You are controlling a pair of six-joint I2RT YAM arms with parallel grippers.
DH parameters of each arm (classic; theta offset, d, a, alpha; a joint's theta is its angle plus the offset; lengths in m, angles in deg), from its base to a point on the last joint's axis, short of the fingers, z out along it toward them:
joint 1: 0 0.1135 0.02 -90
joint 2: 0 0 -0.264 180
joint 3: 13.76 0 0.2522 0
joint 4: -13.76 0 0.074 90
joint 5: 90 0 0 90
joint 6: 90 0.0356 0 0
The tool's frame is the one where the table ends.
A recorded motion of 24 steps. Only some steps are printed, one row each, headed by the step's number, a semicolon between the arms.
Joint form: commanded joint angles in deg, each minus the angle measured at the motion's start. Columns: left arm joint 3, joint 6, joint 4, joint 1, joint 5, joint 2; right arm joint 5, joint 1, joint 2, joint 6, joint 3, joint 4.
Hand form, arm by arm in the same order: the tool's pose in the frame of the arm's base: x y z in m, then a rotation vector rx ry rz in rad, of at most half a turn. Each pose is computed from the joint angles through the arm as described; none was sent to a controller.
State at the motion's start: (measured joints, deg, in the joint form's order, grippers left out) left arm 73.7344 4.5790 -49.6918 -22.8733 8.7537 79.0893; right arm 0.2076 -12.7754 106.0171 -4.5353 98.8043 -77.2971
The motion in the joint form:
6: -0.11 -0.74 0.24 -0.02 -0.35 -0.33; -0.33 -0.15 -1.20 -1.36 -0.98 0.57
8: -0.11 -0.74 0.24 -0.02 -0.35 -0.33; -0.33 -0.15 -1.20 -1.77 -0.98 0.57
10: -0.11 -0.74 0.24 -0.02 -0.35 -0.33; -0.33 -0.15 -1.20 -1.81 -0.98 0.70
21: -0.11 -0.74 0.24 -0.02 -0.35 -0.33; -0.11 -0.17 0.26 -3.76 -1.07 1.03
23: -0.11 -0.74 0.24 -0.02 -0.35 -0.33; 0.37 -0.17 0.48 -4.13 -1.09 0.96
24: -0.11 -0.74 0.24 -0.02 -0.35 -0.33; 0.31 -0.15 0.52 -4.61 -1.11 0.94
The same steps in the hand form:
6: 0.2570 -0.1142 0.3212 0.6445 2.4551 -0.3180; 0.3411 -0.0782 0.2895 0.1858 3.0273 -0.0240
8: 0.2570 -0.1142 0.3212 0.6445 2.4551 -0.3180; 0.3411 -0.0782 0.2895 0.1749 3.0280 -0.0246
10: 0.2570 -0.1142 0.3212 0.6445 2.4551 -0.3180; 0.3413 -0.0783 0.2895 0.1738 3.0258 -0.0252
21: 0.2570 -0.1142 0.3212 0.6445 2.4551 -0.3180; 0.3460 -0.0796 0.2807 0.1240 3.0502 -0.0281
23: 0.2570 -0.1142 0.3212 0.6445 2.4551 -0.3180; 0.3464 -0.0800 0.2793 0.1149 3.0574 -0.0396
24: 0.2570 -0.1142 0.3212 0.6445 2.4551 -0.3180; 0.3465 -0.0799 0.2790 0.1015 3.0592 -0.0381

